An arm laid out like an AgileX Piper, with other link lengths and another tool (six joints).
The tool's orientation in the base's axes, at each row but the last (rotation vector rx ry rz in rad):
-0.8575 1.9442 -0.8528
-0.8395 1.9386 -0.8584
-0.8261 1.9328 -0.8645
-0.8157 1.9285 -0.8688
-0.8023 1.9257 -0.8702
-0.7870 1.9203 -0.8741
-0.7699 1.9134 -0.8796
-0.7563 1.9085 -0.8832
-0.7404 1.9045 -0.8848
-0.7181 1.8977 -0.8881
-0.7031 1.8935 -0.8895
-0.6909 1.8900 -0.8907
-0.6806 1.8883 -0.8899
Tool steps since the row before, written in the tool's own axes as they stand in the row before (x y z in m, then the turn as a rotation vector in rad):
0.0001 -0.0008 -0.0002 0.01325 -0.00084 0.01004
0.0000 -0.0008 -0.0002 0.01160 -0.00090 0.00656
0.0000 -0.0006 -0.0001 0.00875 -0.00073 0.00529
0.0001 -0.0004 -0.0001 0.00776 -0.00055 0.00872
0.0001 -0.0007 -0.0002 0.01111 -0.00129 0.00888
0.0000 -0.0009 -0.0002 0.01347 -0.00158 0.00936
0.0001 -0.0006 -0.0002 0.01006 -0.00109 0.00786
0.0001 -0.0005 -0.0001 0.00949 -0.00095 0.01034
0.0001 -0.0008 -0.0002 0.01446 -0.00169 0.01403
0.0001 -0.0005 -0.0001 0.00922 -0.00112 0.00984
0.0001 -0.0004 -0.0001 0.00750 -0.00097 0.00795
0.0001 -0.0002 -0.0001 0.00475 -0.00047 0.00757
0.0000 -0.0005 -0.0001 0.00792 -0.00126 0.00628
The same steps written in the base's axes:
0.0000 -0.0005 0.0007 0.00330 -0.01359 -0.00903
0.0000 -0.0004 0.0007 0.00098 -0.01143 -0.00684
0.0000 -0.0003 0.0005 0.00105 -0.00874 -0.00526
0.0000 -0.0003 0.0003 0.00445 -0.00874 -0.00635
-0.0001 -0.0004 0.0006 0.00330 -0.01184 -0.00727
0.0000 -0.0004 0.0008 0.00276 -0.01399 -0.00826
-0.0001 -0.0004 0.0005 0.00282 -0.01064 -0.00657
-0.0001 -0.0003 0.0004 0.00525 -0.01081 -0.00732
-0.0001 -0.0005 0.0007 0.00649 -0.01611 -0.01035
-0.0001 -0.0003 0.0004 0.00494 -0.01056 -0.00687
-0.0001 -0.0003 0.0003 0.00398 -0.00861 -0.00552
-0.0001 -0.0002 0.0001 0.00478 -0.00612 -0.00445
0.0000 -0.0003 0.0004 0.00232 -0.00858 -0.00497

